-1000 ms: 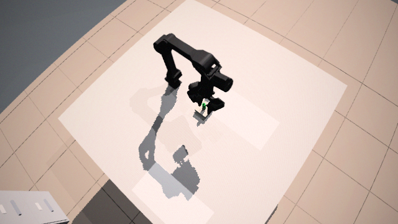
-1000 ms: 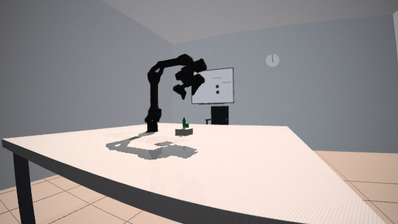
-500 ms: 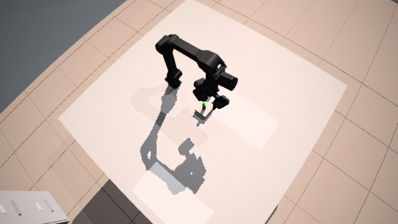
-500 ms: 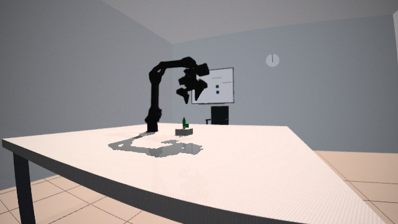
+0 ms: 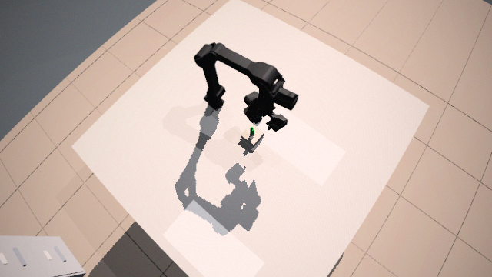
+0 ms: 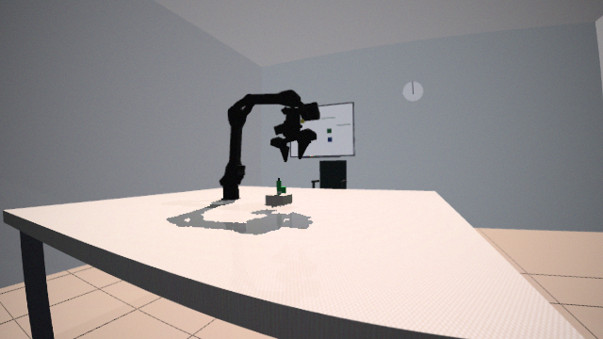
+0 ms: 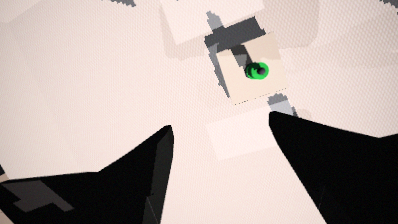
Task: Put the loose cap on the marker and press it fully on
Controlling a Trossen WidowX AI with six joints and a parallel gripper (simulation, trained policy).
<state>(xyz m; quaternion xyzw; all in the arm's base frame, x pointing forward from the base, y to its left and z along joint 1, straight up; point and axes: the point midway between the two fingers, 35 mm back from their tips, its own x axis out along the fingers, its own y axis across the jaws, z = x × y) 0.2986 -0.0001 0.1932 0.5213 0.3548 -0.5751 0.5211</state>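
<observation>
Now: the green cap 90 mm behind my gripper tip, 90 mm to the left of it and 130 mm below it. Also, from my gripper tip: holder block: 50 mm behind, 20 mm to the right, 140 mm below.
</observation>
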